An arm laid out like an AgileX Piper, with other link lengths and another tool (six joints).
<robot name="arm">
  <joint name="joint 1" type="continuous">
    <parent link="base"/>
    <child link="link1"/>
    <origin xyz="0 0 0.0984"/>
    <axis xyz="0 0 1"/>
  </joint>
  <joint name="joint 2" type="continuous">
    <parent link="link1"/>
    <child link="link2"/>
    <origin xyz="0 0 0"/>
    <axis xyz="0 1 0"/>
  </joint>
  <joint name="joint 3" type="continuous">
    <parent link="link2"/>
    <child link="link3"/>
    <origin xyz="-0.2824 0 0.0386"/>
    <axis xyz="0 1 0"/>
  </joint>
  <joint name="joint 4" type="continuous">
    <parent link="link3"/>
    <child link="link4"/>
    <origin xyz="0.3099 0 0.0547"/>
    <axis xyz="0.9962 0 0.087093"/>
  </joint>
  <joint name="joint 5" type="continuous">
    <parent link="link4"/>
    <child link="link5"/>
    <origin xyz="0 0 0"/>
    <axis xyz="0 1 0"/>
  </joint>
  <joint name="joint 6" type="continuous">
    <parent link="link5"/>
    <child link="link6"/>
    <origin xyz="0.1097 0 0.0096"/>
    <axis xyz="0.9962 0 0.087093"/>
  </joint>
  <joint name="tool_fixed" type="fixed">
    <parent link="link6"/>
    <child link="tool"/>
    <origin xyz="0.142 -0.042 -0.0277" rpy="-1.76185 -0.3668 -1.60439"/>
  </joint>
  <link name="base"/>
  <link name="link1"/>
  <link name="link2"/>
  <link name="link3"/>
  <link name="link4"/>
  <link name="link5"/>
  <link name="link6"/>
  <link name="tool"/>
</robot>
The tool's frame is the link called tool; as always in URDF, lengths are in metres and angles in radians. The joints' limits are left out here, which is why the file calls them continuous.
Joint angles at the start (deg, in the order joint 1, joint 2, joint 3, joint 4, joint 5, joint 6):
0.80 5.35 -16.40 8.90 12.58 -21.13
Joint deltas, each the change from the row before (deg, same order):
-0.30 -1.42 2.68 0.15 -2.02 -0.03
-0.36 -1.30 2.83 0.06 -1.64 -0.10
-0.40 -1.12 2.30 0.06 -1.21 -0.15
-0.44 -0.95 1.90 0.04 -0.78 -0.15
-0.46 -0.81 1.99 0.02 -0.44 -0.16
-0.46 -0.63 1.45 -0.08 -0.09 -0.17
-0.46 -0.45 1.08 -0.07 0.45 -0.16
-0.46 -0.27 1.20 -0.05 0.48 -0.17
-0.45 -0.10 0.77 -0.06 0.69 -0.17
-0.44 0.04 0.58 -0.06 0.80 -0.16
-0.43 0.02 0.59 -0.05 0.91 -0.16
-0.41 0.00 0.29 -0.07 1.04 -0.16
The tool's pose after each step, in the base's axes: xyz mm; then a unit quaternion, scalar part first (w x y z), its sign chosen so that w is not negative. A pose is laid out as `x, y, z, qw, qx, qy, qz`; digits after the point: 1 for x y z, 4 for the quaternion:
269.4, -40.0, 251.8, 0.2700, -0.6495, 0.3980, -0.5889
270.5, -42.7, 237.9, 0.2673, -0.6469, 0.4013, -0.5908
271.1, -45.5, 226.4, 0.2641, -0.6449, 0.4043, -0.5924
271.3, -48.1, 216.0, 0.2600, -0.6440, 0.4075, -0.5930
271.9, -50.7, 202.6, 0.2540, -0.6461, 0.4116, -0.5904
272.0, -53.1, 192.2, 0.2475, -0.6486, 0.4148, -0.5882
271.8, -55.1, 182.1, 0.2403, -0.6531, 0.4184, -0.5837
271.8, -57.2, 169.8, 0.2321, -0.6591, 0.4226, -0.5771
271.4, -59.0, 160.0, 0.2243, -0.6650, 0.4265, -0.5706
270.9, -60.7, 151.0, 0.2166, -0.6711, 0.4303, -0.5635
270.1, -62.2, 141.4, 0.2087, -0.6777, 0.4342, -0.5556
269.0, -63.6, 134.4, 0.2016, -0.6834, 0.4373, -0.5487

